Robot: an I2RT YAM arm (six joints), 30 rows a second.
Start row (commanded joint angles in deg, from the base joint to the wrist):
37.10 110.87 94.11 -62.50 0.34 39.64
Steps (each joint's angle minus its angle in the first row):
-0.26 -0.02 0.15 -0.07 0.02 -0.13
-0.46 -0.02 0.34 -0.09 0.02 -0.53
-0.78 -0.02 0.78 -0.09 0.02 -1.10
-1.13 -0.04 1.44 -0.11 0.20 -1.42
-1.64 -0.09 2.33 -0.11 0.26 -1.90
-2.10 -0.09 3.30 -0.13 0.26 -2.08
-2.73 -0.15 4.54 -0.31 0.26 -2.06
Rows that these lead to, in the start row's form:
36.84 110.85 94.26 -62.57 0.36 39.51
36.64 110.85 94.45 -62.59 0.36 39.11
36.32 110.85 94.89 -62.59 0.36 38.54
35.97 110.83 95.55 -62.61 0.54 38.22
35.46 110.78 96.44 -62.61 0.60 37.74
35.00 110.78 97.41 -62.63 0.60 37.56
34.37 110.72 98.65 -62.81 0.60 37.58

